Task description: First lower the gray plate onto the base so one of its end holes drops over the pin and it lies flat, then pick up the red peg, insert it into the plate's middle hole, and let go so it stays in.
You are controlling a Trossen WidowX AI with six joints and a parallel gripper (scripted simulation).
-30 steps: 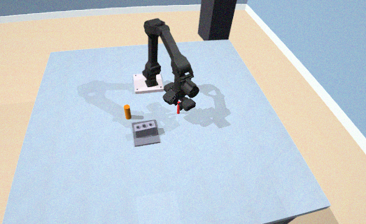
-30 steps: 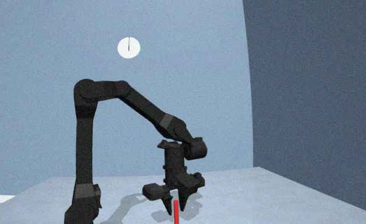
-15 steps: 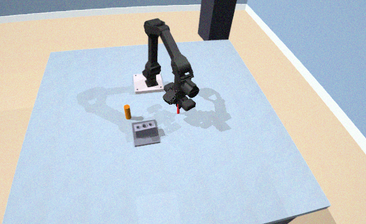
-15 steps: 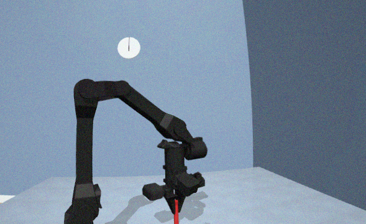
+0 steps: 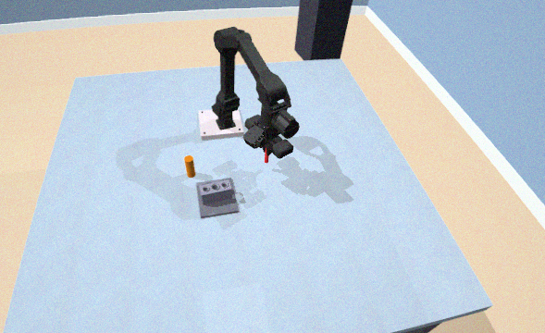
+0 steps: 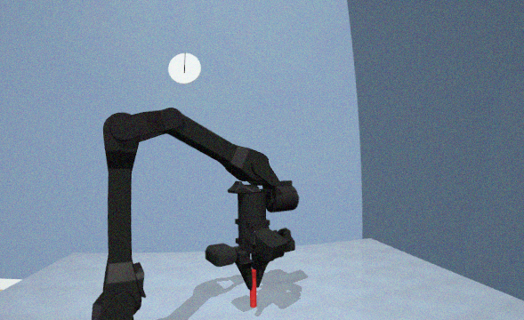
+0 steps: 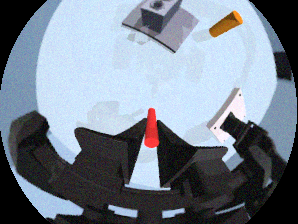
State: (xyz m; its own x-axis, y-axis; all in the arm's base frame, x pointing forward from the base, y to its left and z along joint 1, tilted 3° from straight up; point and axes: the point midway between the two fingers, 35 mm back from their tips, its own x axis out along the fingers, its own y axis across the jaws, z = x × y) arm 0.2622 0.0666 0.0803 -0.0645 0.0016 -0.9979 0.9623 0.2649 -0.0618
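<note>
Right now the plate is 7 cm ahead of my gripper tip, 20 cm to the right of it and 3 cm below it. The rest, counted from my gripper tip: gray square base: 7 cm ahead, 18 cm to the right, 7 cm below.
</note>
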